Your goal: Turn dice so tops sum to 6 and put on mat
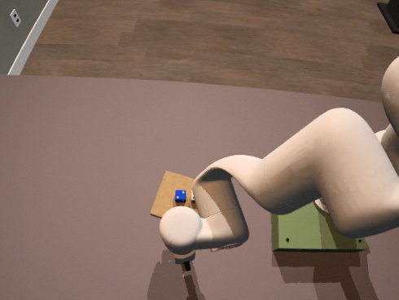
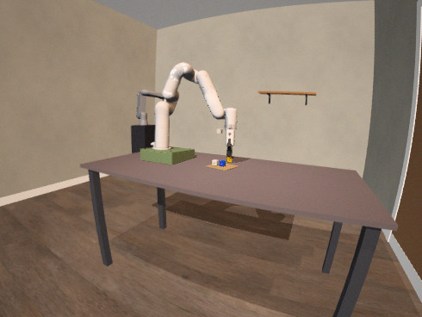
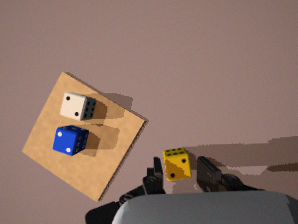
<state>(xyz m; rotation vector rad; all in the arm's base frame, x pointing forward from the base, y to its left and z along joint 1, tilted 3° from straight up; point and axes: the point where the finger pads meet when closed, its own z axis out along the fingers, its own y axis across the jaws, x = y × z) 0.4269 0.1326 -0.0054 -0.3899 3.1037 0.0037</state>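
Right now my hand is 4 cm above the yellow die. The rest, counted from my hand: blue die 1 cm ahead, 14 cm to the right, 4 cm below; then tan mat 1 cm ahead, 14 cm to the right, 5 cm below; then white die 4 cm behind, 14 cm to the right, 4 cm below.
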